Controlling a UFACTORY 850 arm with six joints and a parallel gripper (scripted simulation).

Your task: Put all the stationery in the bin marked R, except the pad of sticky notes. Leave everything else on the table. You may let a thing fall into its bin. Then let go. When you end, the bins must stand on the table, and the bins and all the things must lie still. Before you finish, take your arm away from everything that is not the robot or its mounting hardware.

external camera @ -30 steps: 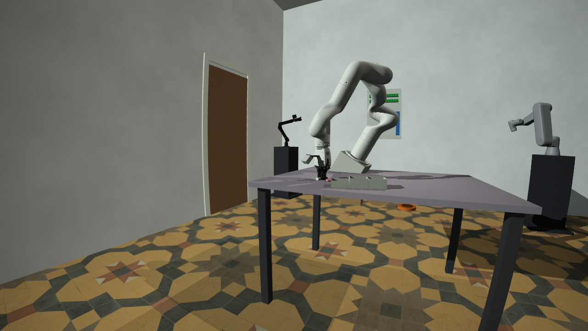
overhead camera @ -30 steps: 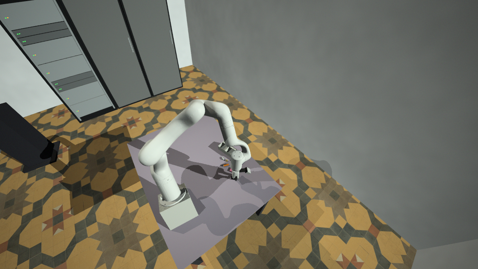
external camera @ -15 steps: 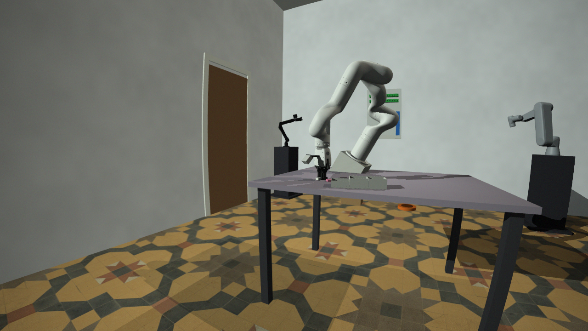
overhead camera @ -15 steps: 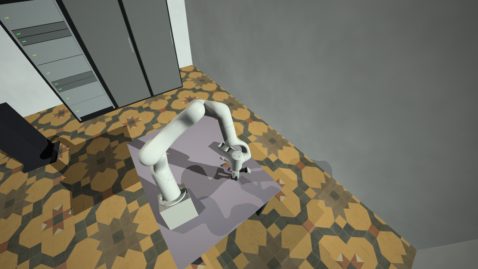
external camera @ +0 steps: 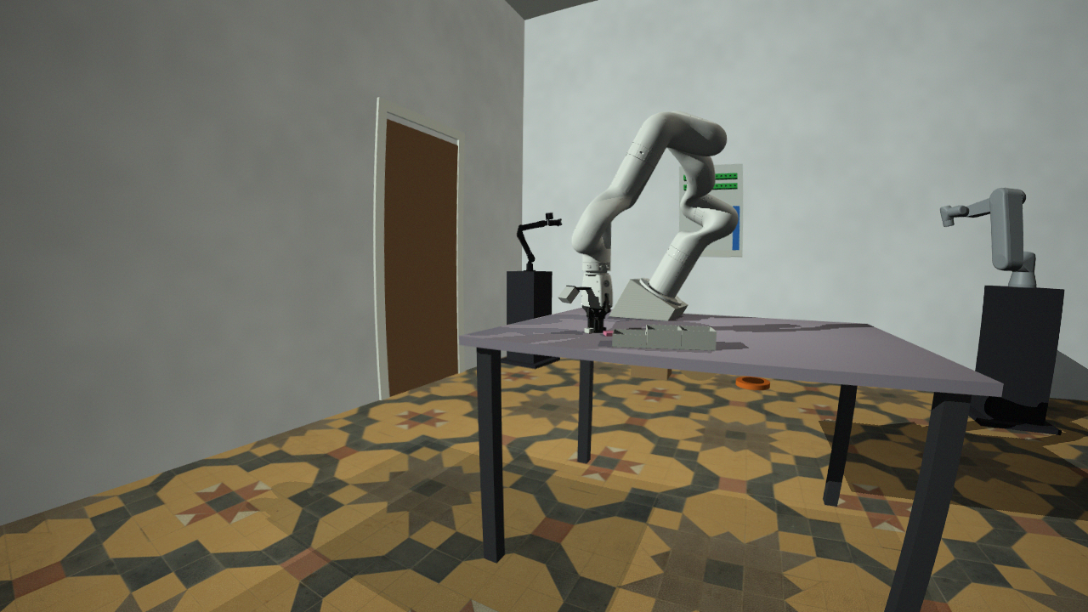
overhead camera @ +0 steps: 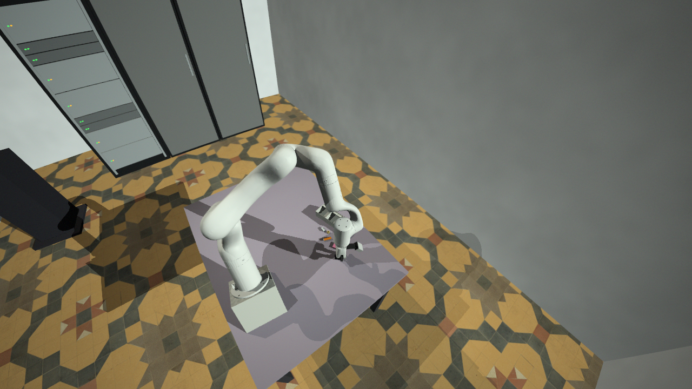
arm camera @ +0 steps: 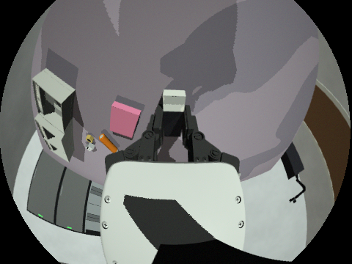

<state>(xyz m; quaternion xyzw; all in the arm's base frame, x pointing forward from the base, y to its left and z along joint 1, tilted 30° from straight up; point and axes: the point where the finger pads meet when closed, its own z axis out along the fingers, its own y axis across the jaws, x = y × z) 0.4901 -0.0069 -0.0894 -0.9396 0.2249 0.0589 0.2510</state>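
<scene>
Right now my hand is 7 cm to the right of the pink sticky-note pad, 2 cm short of it and 2 cm above it. The rest, counted from my hand: orange cylinder: 14 cm to the left, 2 cm below, 1 cm behind; eraser: 2 cm below, 1 cm ahead; ring-like thing: 18 cm to the left, 2 cm below, 2 cm ahead.
</scene>
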